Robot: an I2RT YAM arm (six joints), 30 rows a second.
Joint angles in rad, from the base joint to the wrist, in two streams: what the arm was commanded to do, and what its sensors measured. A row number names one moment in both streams.
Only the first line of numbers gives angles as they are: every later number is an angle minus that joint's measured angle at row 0.
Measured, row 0: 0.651 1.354 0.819 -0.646 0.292 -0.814
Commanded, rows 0 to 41: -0.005 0.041 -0.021 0.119 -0.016 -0.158; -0.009 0.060 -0.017 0.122 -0.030 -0.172; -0.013 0.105 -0.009 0.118 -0.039 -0.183; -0.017 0.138 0.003 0.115 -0.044 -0.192; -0.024 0.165 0.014 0.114 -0.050 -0.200; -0.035 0.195 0.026 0.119 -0.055 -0.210; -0.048 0.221 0.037 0.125 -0.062 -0.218; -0.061 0.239 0.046 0.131 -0.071 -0.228; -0.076 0.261 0.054 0.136 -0.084 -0.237; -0.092 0.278 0.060 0.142 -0.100 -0.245; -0.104 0.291 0.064 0.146 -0.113 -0.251; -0.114 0.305 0.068 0.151 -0.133 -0.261; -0.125 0.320 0.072 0.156 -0.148 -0.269; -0.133 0.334 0.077 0.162 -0.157 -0.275; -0.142 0.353 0.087 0.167 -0.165 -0.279; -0.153 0.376 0.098 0.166 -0.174 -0.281; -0.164 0.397 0.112 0.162 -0.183 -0.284; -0.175 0.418 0.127 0.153 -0.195 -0.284; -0.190 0.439 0.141 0.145 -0.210 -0.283; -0.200 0.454 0.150 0.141 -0.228 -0.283; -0.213 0.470 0.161 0.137 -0.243 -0.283; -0.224 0.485 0.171 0.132 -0.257 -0.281; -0.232 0.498 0.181 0.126 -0.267 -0.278; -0.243 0.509 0.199 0.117 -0.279 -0.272; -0.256 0.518 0.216 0.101 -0.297 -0.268; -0.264 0.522 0.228 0.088 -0.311 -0.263; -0.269 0.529 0.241 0.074 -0.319 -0.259; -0.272 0.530 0.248 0.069 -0.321 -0.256; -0.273 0.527 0.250 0.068 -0.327 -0.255; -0.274 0.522 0.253 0.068 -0.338 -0.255; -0.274 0.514 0.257 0.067 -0.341 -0.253; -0.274 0.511 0.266 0.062 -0.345 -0.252; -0.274 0.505 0.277 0.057 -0.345 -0.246; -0.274 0.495 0.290 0.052 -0.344 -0.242; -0.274 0.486 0.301 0.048 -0.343 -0.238; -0.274 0.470 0.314 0.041 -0.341 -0.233; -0.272 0.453 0.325 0.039 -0.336 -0.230; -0.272 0.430 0.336 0.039 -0.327 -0.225; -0.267 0.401 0.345 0.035 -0.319 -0.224; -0.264 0.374 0.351 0.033 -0.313 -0.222; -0.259 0.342 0.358 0.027 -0.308 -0.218; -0.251 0.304 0.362 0.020 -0.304 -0.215
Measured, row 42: -0.264 0.422 0.310 0.072 -0.298 -0.235
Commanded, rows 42 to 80: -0.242 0.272 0.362 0.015 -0.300 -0.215; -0.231 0.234 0.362 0.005 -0.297 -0.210; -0.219 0.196 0.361 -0.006 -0.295 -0.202; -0.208 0.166 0.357 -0.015 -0.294 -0.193; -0.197 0.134 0.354 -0.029 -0.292 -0.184; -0.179 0.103 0.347 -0.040 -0.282 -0.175; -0.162 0.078 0.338 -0.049 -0.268 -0.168; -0.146 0.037 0.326 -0.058 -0.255 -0.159; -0.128 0.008 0.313 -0.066 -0.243 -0.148; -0.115 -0.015 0.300 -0.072 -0.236 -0.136; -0.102 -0.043 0.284 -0.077 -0.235 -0.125; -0.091 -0.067 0.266 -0.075 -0.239 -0.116; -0.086 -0.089 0.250 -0.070 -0.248 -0.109; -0.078 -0.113 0.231 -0.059 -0.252 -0.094; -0.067 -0.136 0.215 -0.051 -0.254 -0.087; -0.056 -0.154 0.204 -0.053 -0.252 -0.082; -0.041 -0.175 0.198 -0.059 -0.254 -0.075; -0.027 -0.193 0.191 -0.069 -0.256 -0.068; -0.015 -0.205 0.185 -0.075 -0.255 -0.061; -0.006 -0.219 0.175 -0.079 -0.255 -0.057; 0.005 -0.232 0.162 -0.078 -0.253 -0.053; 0.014 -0.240 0.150 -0.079 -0.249 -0.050; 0.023 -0.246 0.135 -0.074 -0.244 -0.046; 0.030 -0.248 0.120 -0.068 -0.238 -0.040; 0.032 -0.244 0.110 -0.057 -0.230 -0.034; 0.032 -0.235 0.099 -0.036 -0.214 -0.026; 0.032 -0.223 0.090 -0.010 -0.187 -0.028; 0.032 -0.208 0.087 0.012 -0.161 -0.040; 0.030 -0.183 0.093 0.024 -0.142 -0.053; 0.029 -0.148 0.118 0.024 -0.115 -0.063; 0.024 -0.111 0.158 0.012 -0.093 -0.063; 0.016 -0.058 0.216 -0.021 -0.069 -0.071; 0.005 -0.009 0.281 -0.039 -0.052 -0.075; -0.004 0.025 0.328 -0.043 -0.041 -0.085; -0.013 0.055 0.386 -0.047 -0.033 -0.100; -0.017 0.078 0.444 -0.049 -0.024 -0.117; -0.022 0.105 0.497 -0.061 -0.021 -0.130; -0.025 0.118 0.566 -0.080 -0.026 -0.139; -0.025 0.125 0.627 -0.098 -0.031 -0.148
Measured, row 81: -0.016 0.128 0.464 -0.068 -0.054 -0.102
